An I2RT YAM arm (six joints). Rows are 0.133 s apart.
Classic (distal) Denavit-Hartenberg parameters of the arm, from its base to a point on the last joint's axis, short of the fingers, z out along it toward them. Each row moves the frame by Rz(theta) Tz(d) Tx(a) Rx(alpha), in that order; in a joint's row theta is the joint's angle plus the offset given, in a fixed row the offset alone. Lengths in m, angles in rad.
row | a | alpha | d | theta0
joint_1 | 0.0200 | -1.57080 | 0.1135 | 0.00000
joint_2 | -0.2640 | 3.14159 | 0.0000 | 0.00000
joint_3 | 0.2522 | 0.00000 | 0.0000 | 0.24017
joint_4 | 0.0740 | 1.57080 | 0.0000 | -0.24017
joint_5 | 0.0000 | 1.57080 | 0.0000 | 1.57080
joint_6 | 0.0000 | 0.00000 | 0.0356 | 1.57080
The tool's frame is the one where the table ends.
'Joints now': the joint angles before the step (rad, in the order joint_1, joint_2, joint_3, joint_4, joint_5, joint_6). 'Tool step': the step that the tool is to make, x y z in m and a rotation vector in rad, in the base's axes. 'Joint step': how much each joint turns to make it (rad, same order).
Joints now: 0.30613 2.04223 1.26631 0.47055 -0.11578 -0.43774
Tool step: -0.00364 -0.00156 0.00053 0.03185 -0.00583 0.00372
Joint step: -0.00192 -0.01182 -0.02479 0.03127 -0.01375 0.02593
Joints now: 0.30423 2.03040 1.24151 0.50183 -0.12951 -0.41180
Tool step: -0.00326 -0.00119 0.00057 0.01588 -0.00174 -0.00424
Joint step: -0.00038 -0.01144 -0.01906 0.01600 -0.00038 0.01525
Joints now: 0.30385 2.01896 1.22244 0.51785 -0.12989 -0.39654
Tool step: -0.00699 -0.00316 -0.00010 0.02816 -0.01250 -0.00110
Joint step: -0.00267 -0.02134 -0.04463 0.04655 -0.00763 0.02212
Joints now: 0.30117 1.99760 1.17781 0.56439 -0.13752 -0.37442
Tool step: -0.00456 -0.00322 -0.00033 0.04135 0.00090 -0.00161
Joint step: -0.00494 -0.01374 -0.03091 0.03396 -0.01296 0.03816
